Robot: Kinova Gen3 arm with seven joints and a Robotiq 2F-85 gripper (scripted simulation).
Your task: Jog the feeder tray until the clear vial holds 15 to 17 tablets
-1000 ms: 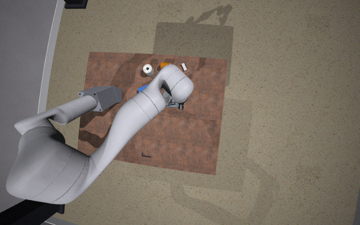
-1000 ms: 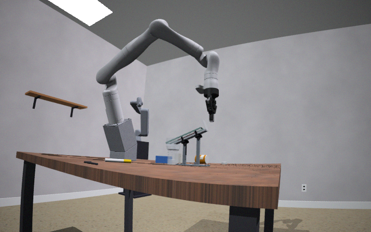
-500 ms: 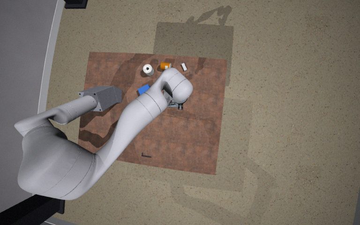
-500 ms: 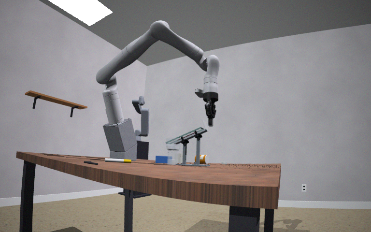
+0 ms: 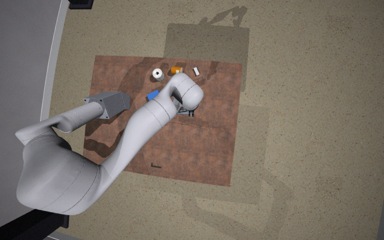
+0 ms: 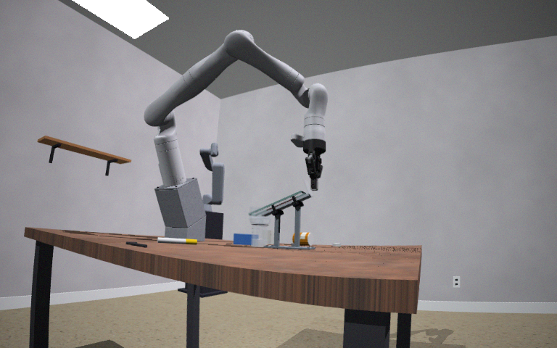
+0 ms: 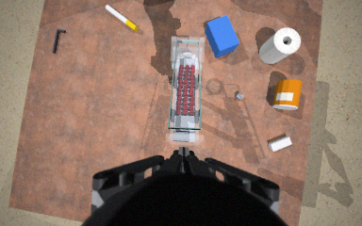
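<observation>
Now: the feeder tray 9 cm behind my hand, 5 cm below it and 1 cm to the right of it. The rest, counted from my hand: small white block (29 cm to the left, 20 cm below, 3 cm behind); clear vial (19 cm behind, 16 cm below, 3 cm to the right); small grey piece (20 cm below, 15 cm to the left, 14 cm behind).
</observation>
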